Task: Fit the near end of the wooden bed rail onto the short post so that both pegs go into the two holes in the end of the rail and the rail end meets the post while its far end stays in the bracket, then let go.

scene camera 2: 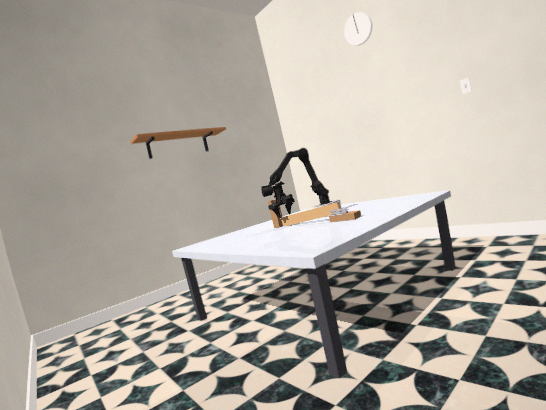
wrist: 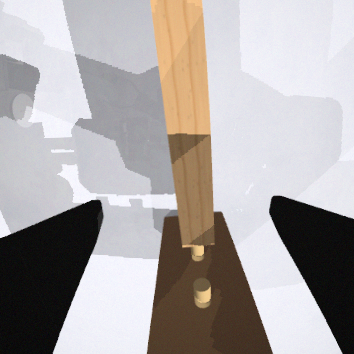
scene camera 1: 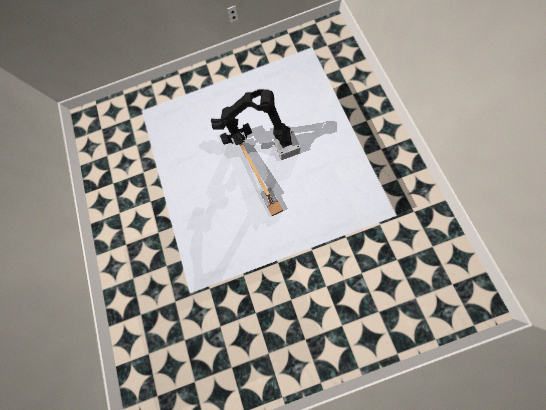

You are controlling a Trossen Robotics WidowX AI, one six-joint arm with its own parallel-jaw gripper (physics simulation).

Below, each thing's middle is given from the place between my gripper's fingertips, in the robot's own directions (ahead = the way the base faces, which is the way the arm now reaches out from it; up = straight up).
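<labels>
As for the wooden bed rail (wrist: 180,43), my hand is 190 mm to the right of it, 20 mm past it and 10 mm above it.
</labels>
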